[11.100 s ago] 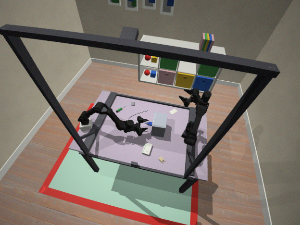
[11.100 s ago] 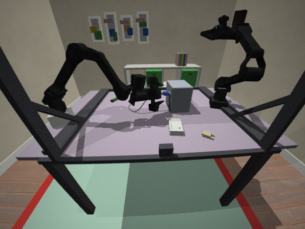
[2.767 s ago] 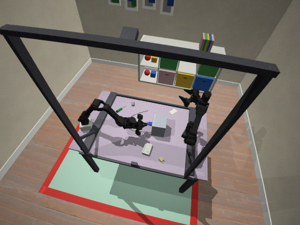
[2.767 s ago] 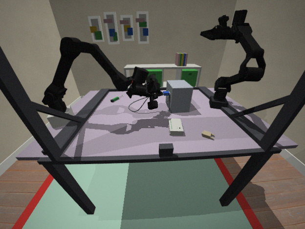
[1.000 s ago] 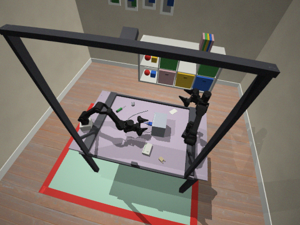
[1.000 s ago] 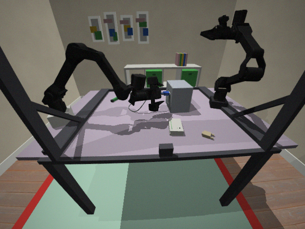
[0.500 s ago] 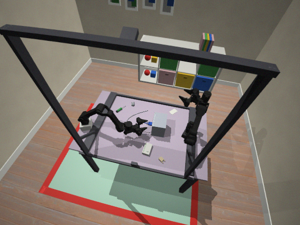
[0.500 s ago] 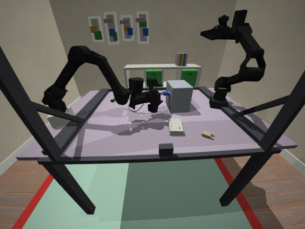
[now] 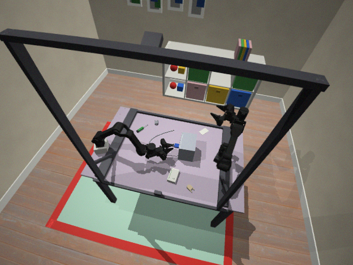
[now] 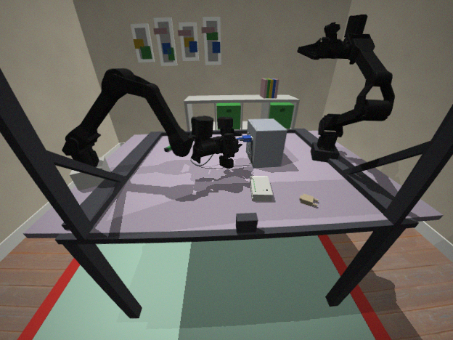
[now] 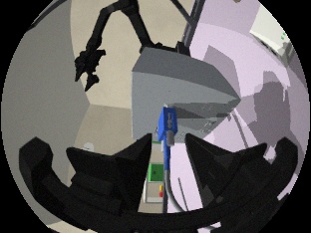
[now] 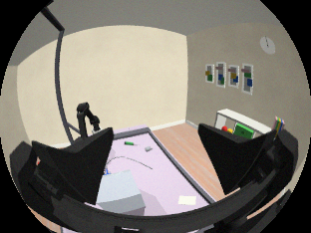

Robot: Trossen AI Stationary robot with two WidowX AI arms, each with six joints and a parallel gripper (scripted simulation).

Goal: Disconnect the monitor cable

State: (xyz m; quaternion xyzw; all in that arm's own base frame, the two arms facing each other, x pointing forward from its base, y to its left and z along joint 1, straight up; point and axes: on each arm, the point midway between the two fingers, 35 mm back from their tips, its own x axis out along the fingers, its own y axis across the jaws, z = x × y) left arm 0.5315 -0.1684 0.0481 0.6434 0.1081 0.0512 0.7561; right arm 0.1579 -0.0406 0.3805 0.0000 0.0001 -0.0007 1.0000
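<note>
The blue plug lies 5 cm to the right of my left hand, 3 cm ahead of it and 1 cm below it. From my left hand the other things lie so: back panel 8 cm to the right, 5 cm ahead, 3 cm below; then grey box 14 cm to the right, 5 cm ahead, 4 cm below; then white device 17 cm behind, 10 cm below, 5 cm to the right.
</note>
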